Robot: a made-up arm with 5 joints. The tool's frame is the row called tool.
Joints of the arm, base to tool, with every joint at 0 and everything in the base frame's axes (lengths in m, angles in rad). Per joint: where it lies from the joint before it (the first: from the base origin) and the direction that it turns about. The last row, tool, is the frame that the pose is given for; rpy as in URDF.
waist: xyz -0.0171 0.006 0.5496 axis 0 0 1
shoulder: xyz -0.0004 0.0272 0.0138 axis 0 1 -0.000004
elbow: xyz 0.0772 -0.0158 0.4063 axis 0 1 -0.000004
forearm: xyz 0.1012 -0.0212 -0.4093 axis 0 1 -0.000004
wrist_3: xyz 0.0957 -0.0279 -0.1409 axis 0 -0.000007 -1
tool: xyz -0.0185 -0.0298 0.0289 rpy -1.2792 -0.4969 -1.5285
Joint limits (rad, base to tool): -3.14..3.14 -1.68..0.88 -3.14..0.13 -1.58..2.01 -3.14..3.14
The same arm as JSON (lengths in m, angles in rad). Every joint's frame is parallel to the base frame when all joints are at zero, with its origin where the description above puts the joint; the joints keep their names.
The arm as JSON. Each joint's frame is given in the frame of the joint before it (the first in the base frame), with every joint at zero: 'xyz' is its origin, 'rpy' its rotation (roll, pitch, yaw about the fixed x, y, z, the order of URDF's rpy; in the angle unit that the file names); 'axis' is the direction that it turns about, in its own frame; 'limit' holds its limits. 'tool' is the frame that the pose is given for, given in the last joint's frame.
{"units": {"length": "m", "angle": "rad"}, "joints": [
  {"name": "waist", "type": "revolute", "origin": {"xyz": [-0.0171, 0.006, 0.5496], "rpy": [0.0, 0.0, 0.0]}, "axis": [0.0, 0.0, 1.0], "limit": {"lower": -3.14, "upper": 3.14}},
  {"name": "shoulder", "type": "revolute", "origin": {"xyz": [-0.0004, 0.0272, 0.0138], "rpy": [0.0, 0.0, 0.0]}, "axis": [0.0, 1.0, 0.0], "limit": {"lower": -1.68, "upper": 0.88}},
  {"name": "elbow", "type": "revolute", "origin": {"xyz": [0.0772, -0.0158, 0.4063], "rpy": [0.0, 0.0, 0.0]}, "axis": [0.0, 1.0, 0.0], "limit": {"lower": -3.14, "upper": 0.13}},
  {"name": "forearm", "type": "revolute", "origin": {"xyz": [0.1012, -0.0212, -0.4093], "rpy": [0.0, 0.0, 0.0]}, "axis": [0.0, 1.0, 0.0], "limit": {"lower": -1.58, "upper": 2.01}},
  {"name": "wrist_3", "type": "revolute", "origin": {"xyz": [0.0957, -0.0279, -0.1409], "rpy": [0.0, 0.0, 0.0]}, "axis": [0.0, 0.0, -1.0], "limit": {"lower": -3.14, "upper": 3.14}}
], "tool": {"origin": {"xyz": [-0.0185, -0.0298, 0.0289], "rpy": [-1.2792, -0.4969, -1.5285]}}}

